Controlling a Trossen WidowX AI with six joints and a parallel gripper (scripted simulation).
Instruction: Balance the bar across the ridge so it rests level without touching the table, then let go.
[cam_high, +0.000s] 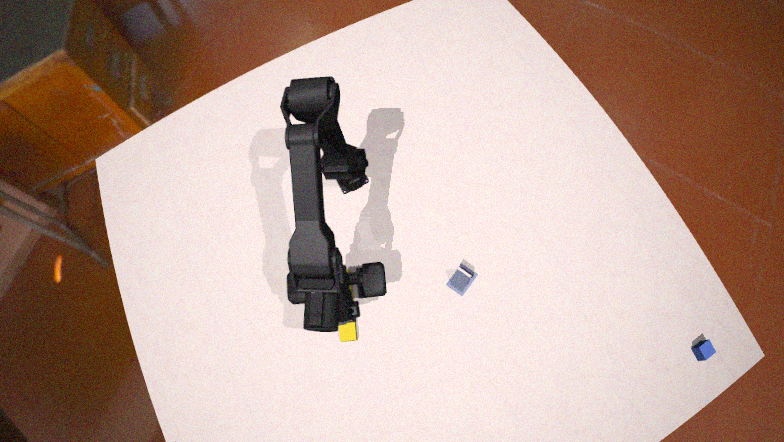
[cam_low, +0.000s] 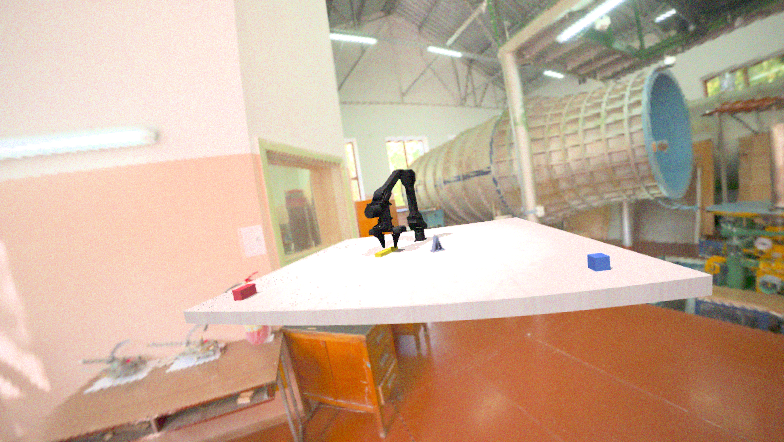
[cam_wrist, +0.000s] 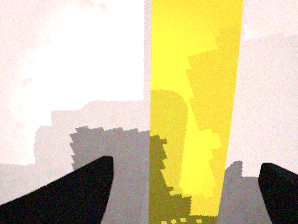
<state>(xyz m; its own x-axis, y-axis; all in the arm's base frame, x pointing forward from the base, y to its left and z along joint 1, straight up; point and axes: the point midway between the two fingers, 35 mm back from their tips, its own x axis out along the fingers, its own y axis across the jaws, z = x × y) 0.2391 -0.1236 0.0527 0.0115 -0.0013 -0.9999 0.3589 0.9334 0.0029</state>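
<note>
The yellow bar lies 2 cm ahead of my gripper tip, 1 cm to the right of it and 1 cm below it. From my gripper tip the other things lie so: blue cube: 50 cm ahead, 62 cm to the left; then red block: 50 cm ahead, 38 cm to the right.
</note>
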